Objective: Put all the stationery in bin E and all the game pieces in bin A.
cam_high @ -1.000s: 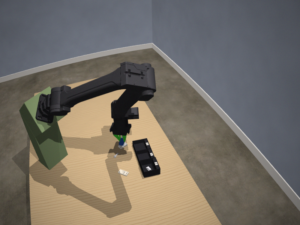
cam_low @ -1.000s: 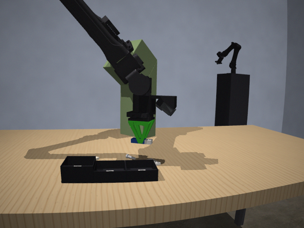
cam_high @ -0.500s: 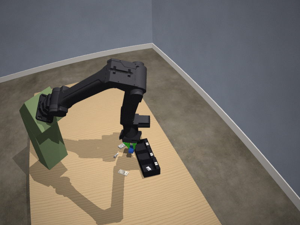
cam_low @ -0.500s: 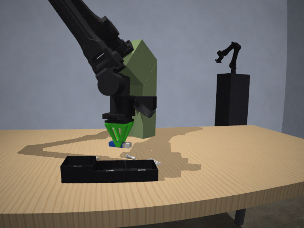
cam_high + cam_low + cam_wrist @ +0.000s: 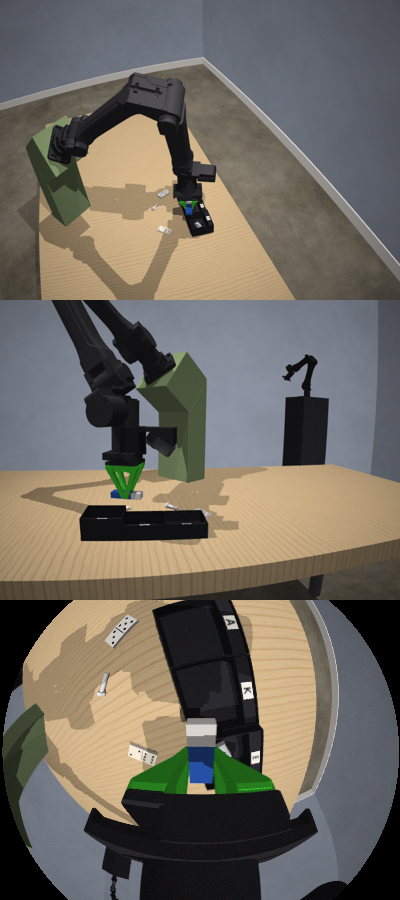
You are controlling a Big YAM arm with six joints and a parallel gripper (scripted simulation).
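The white domino lies 11 cm behind my hand, 1 cm to the right of it and 7 cm below it. Round my hand: grey bolt (11 cm behind, 12 cm to the left, 7 cm below); then joined black bins (3 cm ahead, 3 cm to the left, 5 cm below); then blue-and-white eraser (1 cm to the left).
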